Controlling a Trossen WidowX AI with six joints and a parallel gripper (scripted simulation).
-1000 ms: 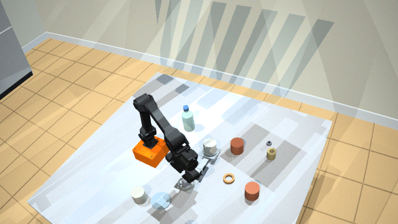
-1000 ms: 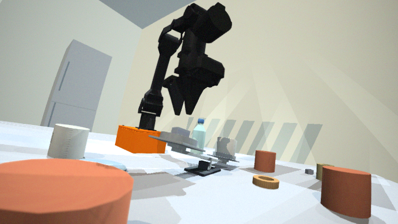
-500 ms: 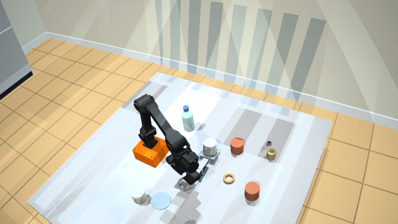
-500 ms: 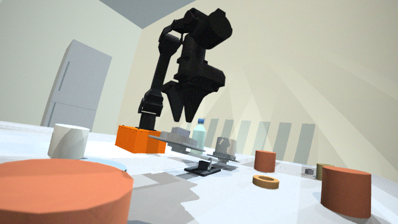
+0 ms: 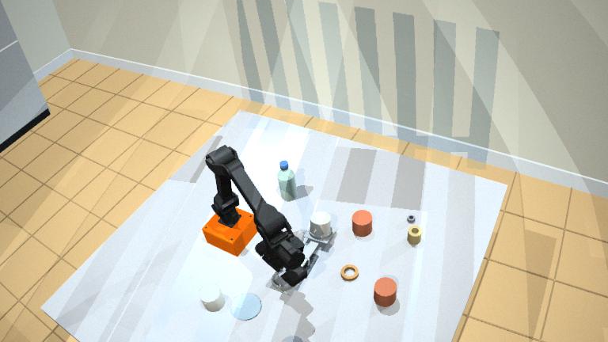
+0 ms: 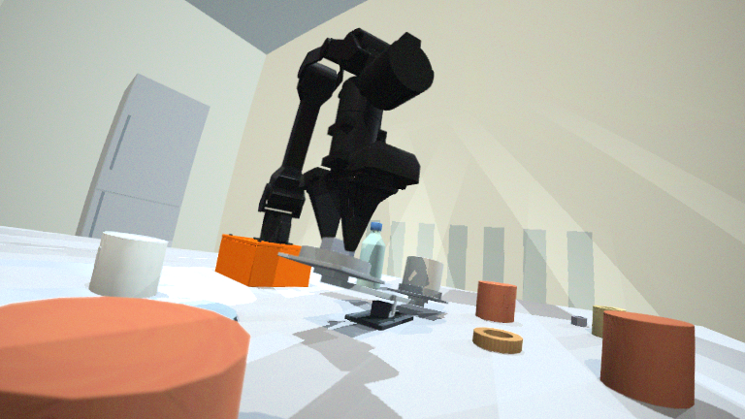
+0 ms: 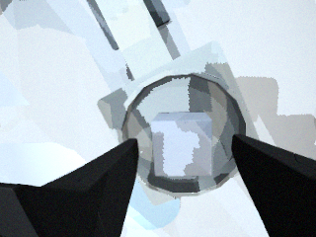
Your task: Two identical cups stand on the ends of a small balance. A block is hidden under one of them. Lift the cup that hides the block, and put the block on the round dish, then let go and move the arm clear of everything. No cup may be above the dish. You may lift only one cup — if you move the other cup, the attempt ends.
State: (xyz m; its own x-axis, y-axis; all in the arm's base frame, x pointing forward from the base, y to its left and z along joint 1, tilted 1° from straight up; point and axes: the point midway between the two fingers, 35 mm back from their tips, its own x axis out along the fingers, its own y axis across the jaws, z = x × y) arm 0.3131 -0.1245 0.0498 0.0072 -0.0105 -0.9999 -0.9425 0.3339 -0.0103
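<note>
My gripper tip is 1 cm above the pale grey block. From my gripper tip the other things lie so: pale blue round dish 11 cm to the right, 9 cm below, 9 cm behind; bottle 38 cm to the left, 23 cm behind, 2 cm above; yellow cylinder 38 cm to the left, 28 cm ahead, 7 cm below.
</note>
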